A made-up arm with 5 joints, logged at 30 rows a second.
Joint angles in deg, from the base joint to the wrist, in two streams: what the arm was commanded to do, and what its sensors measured. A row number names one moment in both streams.
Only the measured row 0 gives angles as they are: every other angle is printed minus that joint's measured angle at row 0.
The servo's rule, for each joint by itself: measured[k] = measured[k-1] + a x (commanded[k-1-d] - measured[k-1]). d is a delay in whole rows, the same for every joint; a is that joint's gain. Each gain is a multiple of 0.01, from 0.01 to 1. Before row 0 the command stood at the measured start. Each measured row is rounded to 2 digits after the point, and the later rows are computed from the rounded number. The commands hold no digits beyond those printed.
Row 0, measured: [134.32, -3.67, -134.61, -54.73, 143.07]
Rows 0 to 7, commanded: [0.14, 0.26, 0.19, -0.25, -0.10]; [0.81, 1.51, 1.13, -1.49, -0.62]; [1.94, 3.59, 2.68, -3.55, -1.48]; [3.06, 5.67, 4.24, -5.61, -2.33]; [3.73, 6.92, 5.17, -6.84, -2.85]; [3.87, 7.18, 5.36, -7.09, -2.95]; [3.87, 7.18, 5.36, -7.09, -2.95]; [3.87, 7.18, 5.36, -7.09, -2.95]
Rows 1 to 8, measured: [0.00, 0.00, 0.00, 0.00, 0.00]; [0.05, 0.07, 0.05, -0.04, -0.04]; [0.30, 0.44, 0.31, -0.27, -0.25]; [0.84, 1.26, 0.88, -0.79, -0.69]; [1.57, 2.41, 1.69, -1.56, -1.28]; [2.28, 3.58, 2.53, -2.40, -1.85]; [2.80, 4.52, 3.21, -3.15, -2.25]; [3.15, 5.21, 3.73, -3.78, -2.50]
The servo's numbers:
d 1
a 0.33 0.26 0.24 0.16 0.36

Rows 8 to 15, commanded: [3.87, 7.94, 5.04, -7.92, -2.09]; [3.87, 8.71, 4.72, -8.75, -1.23]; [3.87, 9.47, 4.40, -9.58, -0.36]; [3.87, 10.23, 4.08, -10.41, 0.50]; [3.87, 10.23, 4.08, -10.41, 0.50]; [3.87, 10.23, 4.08, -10.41, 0.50]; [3.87, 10.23, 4.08, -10.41, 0.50]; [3.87, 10.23, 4.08, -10.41, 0.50]
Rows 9 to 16, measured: [3.39, 5.72, 4.12, -4.31, -2.66]; [3.55, 6.30, 4.34, -4.89, -2.45]; [3.66, 6.93, 4.43, -5.51, -2.01]; [3.73, 7.59, 4.42, -6.16, -1.42]; [3.78, 8.28, 4.34, -6.84, -0.73]; [3.81, 8.79, 4.28, -7.41, -0.29]; [3.83, 9.16, 4.23, -7.89, -0.01]; [3.84, 9.44, 4.19, -8.29, 0.17]
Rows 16 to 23, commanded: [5.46, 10.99, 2.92, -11.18, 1.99]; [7.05, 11.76, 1.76, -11.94, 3.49]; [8.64, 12.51, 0.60, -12.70, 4.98]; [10.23, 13.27, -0.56, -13.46, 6.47]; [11.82, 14.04, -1.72, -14.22, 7.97]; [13.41, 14.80, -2.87, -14.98, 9.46]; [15.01, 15.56, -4.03, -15.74, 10.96]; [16.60, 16.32, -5.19, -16.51, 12.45]
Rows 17 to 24, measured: [3.85, 9.65, 4.16, -8.63, 0.29]; [4.38, 10.00, 3.86, -9.04, 0.90]; [5.26, 10.46, 3.36, -9.50, 1.83]; [6.38, 10.99, 2.70, -10.01, 2.96]; [7.65, 11.58, 1.92, -10.56, 4.22]; [9.03, 12.22, 1.05, -11.15, 5.57]; [10.48, 12.89, 0.11, -11.76, 6.97]; [11.97, 13.58, -0.88, -12.40, 8.41]
